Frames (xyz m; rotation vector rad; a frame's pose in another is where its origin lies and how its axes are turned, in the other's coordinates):
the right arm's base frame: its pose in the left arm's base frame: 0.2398 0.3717 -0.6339 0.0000 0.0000 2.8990
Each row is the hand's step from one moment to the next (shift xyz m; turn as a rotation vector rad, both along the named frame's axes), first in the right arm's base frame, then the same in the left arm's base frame.
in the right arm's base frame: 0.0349 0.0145 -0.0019 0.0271 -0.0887 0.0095
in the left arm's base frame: -0.0374 -0.0057 -0.0019 -0.0050 0.0926 0.0095
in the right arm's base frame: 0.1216 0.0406 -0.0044 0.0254 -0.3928 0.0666
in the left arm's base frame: -0.1278 -0.0102 -0.0044 0.0697 0.3874 0.0666
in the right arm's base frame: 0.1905 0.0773 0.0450 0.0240 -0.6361 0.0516
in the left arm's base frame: -0.2035 -0.0293 0.0450 0.1295 0.6232 0.0516
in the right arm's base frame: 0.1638 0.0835 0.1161 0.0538 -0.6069 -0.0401
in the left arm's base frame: -0.1791 -0.0417 0.1161 0.0936 0.6021 -0.0401
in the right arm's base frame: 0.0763 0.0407 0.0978 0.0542 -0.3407 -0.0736
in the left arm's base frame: -0.0838 -0.0212 0.0978 0.0292 0.3437 -0.0736
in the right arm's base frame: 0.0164 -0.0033 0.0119 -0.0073 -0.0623 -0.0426
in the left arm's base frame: -0.0151 0.0071 0.0119 0.0221 0.0587 -0.0426
